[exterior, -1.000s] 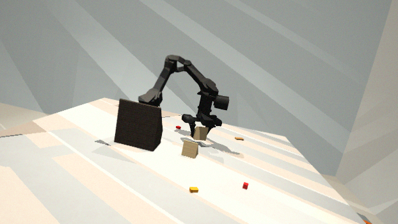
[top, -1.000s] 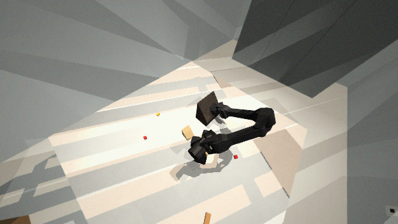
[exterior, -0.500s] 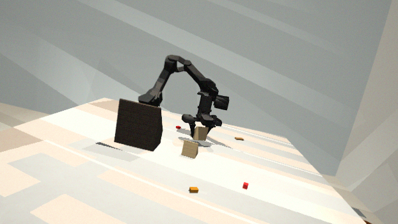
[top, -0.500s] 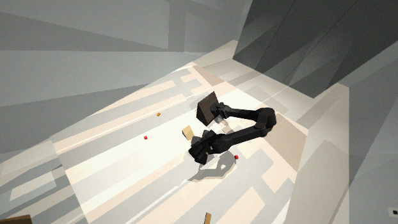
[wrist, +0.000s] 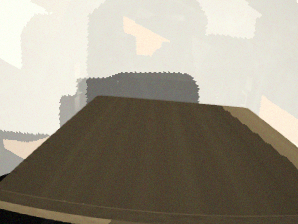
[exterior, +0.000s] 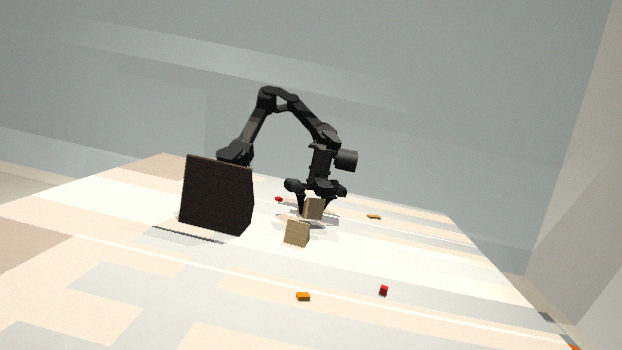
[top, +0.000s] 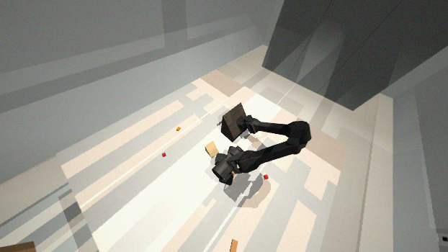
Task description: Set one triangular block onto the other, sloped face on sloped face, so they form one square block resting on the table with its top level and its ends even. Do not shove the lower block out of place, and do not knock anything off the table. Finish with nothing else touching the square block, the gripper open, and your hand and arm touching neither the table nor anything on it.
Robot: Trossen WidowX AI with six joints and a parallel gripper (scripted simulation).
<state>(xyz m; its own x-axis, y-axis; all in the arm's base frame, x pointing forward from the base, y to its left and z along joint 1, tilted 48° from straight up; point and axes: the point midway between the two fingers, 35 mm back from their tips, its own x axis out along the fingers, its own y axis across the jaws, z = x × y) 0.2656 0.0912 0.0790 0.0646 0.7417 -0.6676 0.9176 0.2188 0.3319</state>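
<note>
The tan triangular block is 1 cm to the right of my gripper tip and 1 cm above it. Also, from my gripper tip: brown piece: 23 cm to the left, 23 cm ahead, 3 cm below.
</note>
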